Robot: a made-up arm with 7 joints.
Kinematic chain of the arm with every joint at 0, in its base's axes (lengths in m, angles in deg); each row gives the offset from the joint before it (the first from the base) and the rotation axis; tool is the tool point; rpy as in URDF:
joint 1: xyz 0 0 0.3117 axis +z
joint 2: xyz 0 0 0 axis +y
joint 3: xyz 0 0 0.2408 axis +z
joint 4: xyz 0.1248 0 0 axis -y
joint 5: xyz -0.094 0 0.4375 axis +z
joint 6: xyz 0 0 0 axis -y
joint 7: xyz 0.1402 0 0 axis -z
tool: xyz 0 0 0 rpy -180 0 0
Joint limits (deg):
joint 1: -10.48..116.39
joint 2: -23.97..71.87
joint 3: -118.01..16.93
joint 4: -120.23..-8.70
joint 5: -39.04..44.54
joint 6: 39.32..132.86
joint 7: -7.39..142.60
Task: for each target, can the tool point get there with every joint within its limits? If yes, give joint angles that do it. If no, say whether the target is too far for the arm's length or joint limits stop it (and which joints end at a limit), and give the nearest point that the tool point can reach.
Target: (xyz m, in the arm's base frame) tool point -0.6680 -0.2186 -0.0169
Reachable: no: joint limits stop it (at a limit: joint 1, joint 2, joint 3, joint 4, joint 5, joint 6) | nearest point -0.3825 -0.4214 0.1613 | short by 0.393 m
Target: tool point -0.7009 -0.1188 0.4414
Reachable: no: joint limits stop it (at a limit: joint 1, joint 2, joint 3, joint 5, joint 6) | nearest point -0.5816 -0.4073 0.5781 | short by 0.341 m
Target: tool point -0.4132 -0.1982 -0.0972
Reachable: no: joint limits stop it (at a limit: joint 1, joint 2, joint 3, joint 4, joint 5, joint 6) | nearest point -0.2892 0.0338 -0.2048 | short by 0.284 m
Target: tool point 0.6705 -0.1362 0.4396
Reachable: yes | joints 18.50 -1.67 -28.73 -109.34 -23.51 76.21 54.80
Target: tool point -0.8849 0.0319 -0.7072
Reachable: no: too far | nearest point -0.3811 0.2105 -0.2573 | short by 0.699 m
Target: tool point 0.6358 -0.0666 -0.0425
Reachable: yes | joints 41.48 58.45 -39.90 -109.20 27.78 110.25 24.07
